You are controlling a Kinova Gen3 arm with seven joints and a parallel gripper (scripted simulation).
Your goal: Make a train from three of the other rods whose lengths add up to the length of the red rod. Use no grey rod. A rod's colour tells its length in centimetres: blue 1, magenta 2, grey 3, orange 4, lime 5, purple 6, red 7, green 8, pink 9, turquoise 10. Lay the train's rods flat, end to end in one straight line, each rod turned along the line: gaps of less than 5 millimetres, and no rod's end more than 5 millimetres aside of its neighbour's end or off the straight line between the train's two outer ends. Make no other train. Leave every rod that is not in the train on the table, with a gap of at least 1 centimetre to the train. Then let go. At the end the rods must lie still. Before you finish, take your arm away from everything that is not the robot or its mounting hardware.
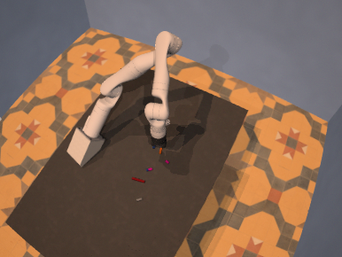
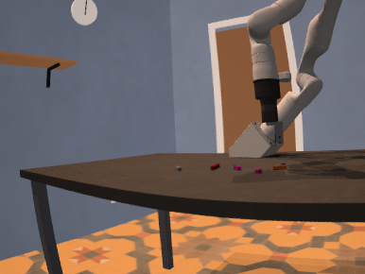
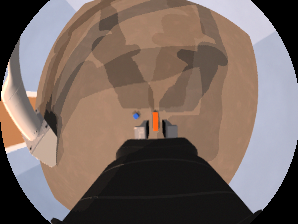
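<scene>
Right now my hand is 80 mm above the orange rod. Also, from my hand: red rod: 220 mm to the right, 80 mm below, 10 mm behind; grey rod: 310 mm to the right, 80 mm below, 50 mm ahead.
</scene>
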